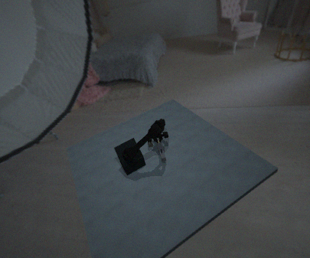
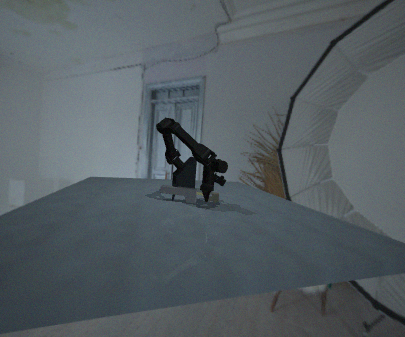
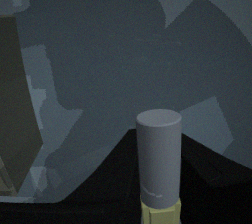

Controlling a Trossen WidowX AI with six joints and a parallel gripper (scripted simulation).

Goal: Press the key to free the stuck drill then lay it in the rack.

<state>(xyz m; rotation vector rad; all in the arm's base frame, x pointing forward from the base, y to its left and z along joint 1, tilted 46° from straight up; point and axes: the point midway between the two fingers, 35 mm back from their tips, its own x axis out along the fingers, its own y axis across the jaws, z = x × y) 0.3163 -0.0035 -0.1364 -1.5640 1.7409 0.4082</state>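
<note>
Right now my gripper tip is 10 mm past the drill, 40 mm to the left of it and 40 mm below it. The rest, counted from my gripper tip: grey sleeve: 40 mm behind, 130 mm to the right, 30 mm above.
</note>
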